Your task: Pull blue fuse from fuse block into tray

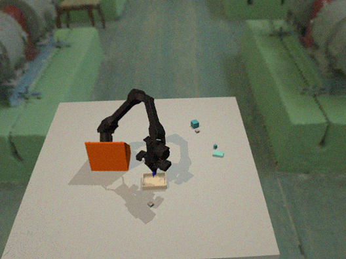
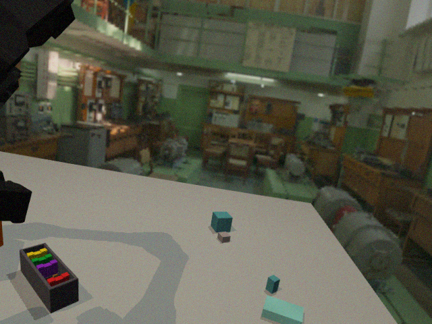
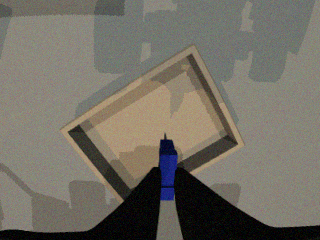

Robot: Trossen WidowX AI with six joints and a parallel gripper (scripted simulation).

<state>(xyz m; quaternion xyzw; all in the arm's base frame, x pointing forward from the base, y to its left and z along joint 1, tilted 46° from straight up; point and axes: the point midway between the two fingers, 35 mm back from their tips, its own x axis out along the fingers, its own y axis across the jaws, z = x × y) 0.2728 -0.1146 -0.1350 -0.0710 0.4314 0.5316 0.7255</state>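
Right now the blue fuse is 1 cm below my gripper tip. Also, from my gripper tip: tan tray: 8 cm below; then teal cube: 26 cm ahead, 48 cm to the left, 7 cm below; then light teal slab: 37 cm ahead, 20 cm to the left, 8 cm below.
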